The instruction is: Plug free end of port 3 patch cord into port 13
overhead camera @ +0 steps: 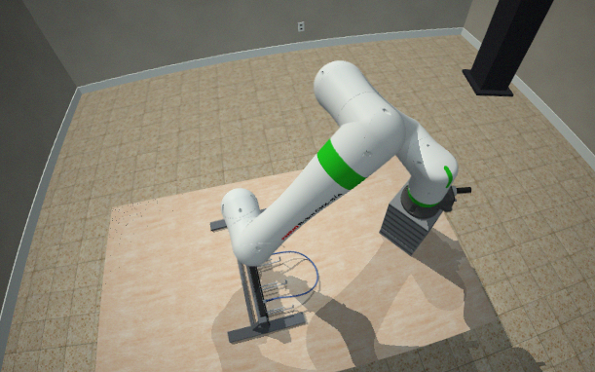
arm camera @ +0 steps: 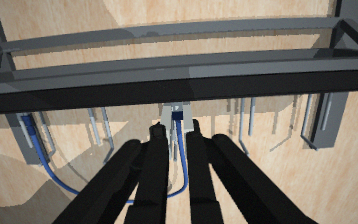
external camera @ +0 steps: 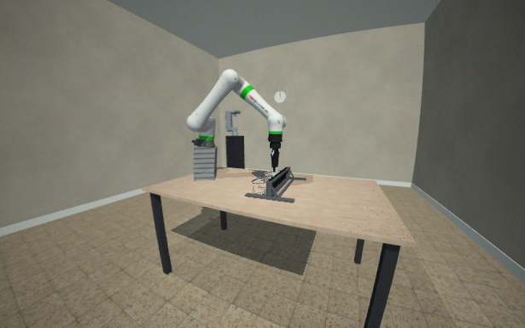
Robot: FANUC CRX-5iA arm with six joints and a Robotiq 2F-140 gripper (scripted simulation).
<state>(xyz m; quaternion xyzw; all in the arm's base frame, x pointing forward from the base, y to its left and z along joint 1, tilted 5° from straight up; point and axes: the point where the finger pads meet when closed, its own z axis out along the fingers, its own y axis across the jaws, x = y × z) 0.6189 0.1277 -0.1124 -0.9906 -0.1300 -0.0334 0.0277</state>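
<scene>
Now: the free-end plug 3 cm below my hand and 1 cm ahead of it.
</scene>
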